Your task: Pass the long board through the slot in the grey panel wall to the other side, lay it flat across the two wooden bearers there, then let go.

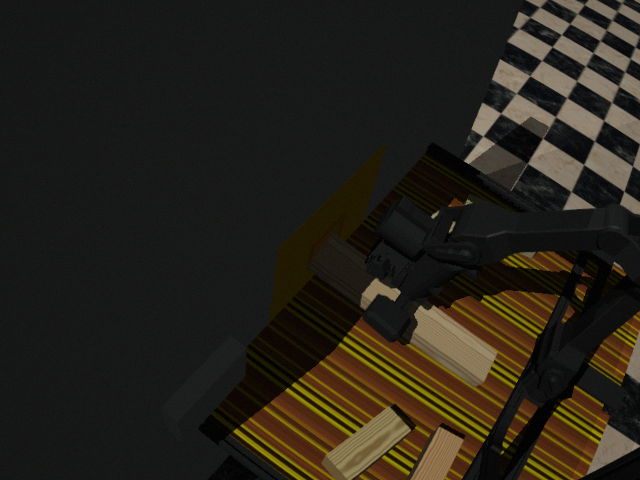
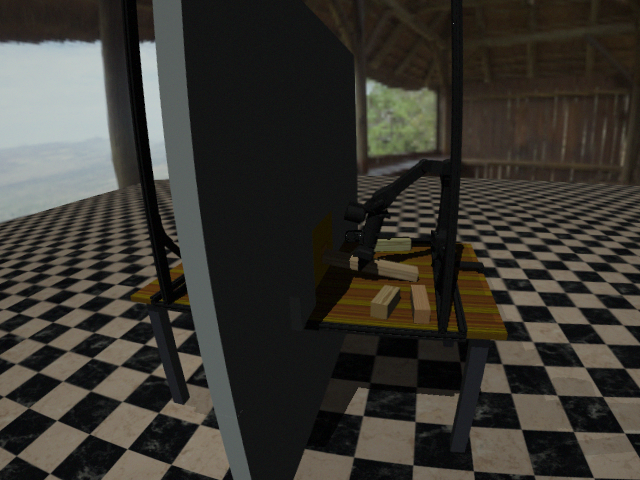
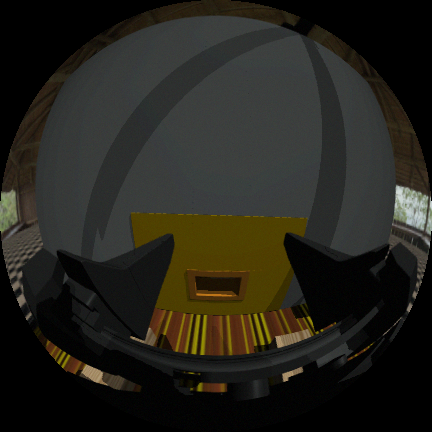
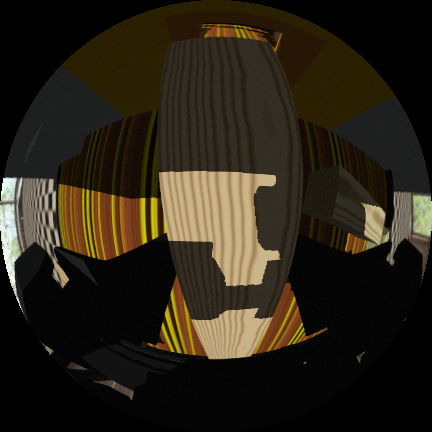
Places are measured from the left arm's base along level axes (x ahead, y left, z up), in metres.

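Pixels of known places: left gripper, fingertip midpoint: (image 3: 230,239); right gripper, fingertip midpoint: (image 2: 360,267) (image 4: 230,232); right arm's base, origin of the base link: (image 1: 539,388).
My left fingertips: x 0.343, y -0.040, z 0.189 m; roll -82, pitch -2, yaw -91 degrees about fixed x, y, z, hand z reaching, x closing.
For each thing: its top centre in the pictures, then the offset to it from my left fingertips. "spot": a spot on its surface instead.
- brown-framed slot, surface spot: (image 1: 339,223) spot: 0.139 m ahead, 0.042 m left, 0.115 m down
- yellow patch, surface spot: (image 3: 220,242) spot: 0.088 m ahead, 0.003 m left, 0.041 m down
- grey block, surface spot: (image 1: 206,379) spot: 0.158 m ahead, 0.303 m right, 0.109 m down
The long board (image 1: 449,343) (image 2: 398,269) (image 4: 215,115) is pale wood, partly in shadow. Its far end is at the brown-framed slot (image 1: 339,223) (image 3: 192,285) in the yellow patch (image 1: 356,191) (image 2: 321,235) (image 3: 220,242) of the grey panel wall (image 1: 155,155) (image 2: 268,129) (image 3: 225,125). I cannot tell whether it has entered. My right gripper (image 1: 395,291) (image 2: 367,251) (image 4: 230,232) is shut on the board near mid-length. My left gripper (image 3: 230,239) is open and empty, facing the slot from the other side. Two bearers (image 3: 143,342) (image 3: 292,339) show partly beyond its fingers.
On the right arm's side, two loose wooden blocks (image 1: 369,441) (image 1: 439,454) (image 2: 385,300) (image 2: 420,304) lie near the board, and a greenish block (image 2: 393,244) (image 4: 360,200) lies beyond it. A grey block (image 1: 206,379) (image 2: 296,312) juts from the wall at the table's edge.
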